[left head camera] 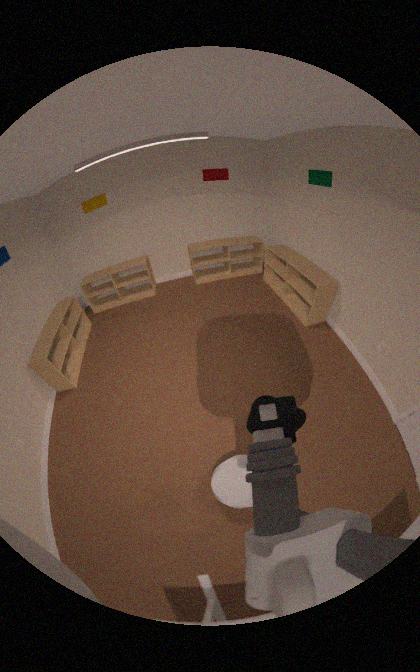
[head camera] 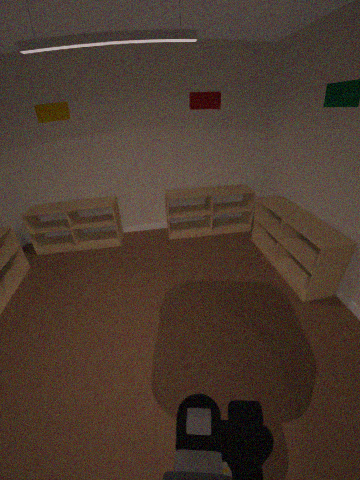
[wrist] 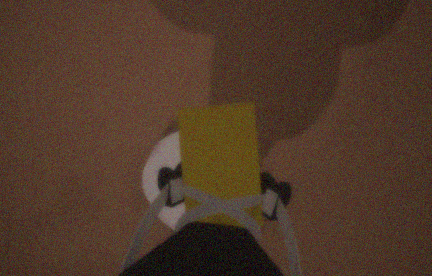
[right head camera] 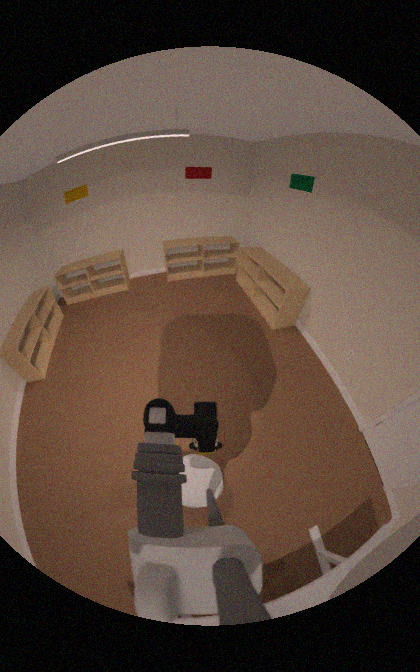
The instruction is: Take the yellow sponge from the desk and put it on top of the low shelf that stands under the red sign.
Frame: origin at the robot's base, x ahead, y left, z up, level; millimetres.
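Where they show: gripper, between the fingertips: (wrist: pixel 225 181).
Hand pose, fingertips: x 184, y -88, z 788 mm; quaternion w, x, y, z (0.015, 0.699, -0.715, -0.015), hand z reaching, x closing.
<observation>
After its pixels a point has its place.
The yellow sponge (wrist: pixel 218 155) @(x 217, y -80, z 832 mm) is held between the two fingertips of my gripper (wrist: pixel 225 181) @(x 184, y -88, z 788 mm) (right head camera: pixel 205 445) in the wrist view, above the floor and partly over my round white base. A thin yellow edge of it shows under the gripper in the right head view. The red sign (head camera: pixel 205 100) @(x 3242, y -96, z 1723 mm) (left head camera: pixel 215 174) (right head camera: pixel 198 173) hangs on the far wall. The low shelf (head camera: pixel 210 190) @(x 3040, y -160, z 583 mm) (left head camera: pixel 229 262) (right head camera: pixel 201 259) under it is light wood with four open compartments, well ahead of the gripper. The desk's white leg (left head camera: pixel 211 597) (right head camera: pixel 320 555) shows at the bottom of the side head views.
Another low shelf (head camera: pixel 71 229) @(x 2431, y 1673, z 306 mm) stands left under the yellow sign (head camera: pixel 52 112) @(x 2828, y 1762, z 1721 mm). A third shelf (head camera: pixel 330 240) @(x 1680, y -1135, z 582 mm) stands along the right wall, close to the red-sign shelf, near the green sign (head camera: pixel 342 94) @(x 2222, y -1252, z 1722 mm). A fourth shelf (left head camera: pixel 60 345) stands by the left wall. A large shadow lies on the floor ahead.
</observation>
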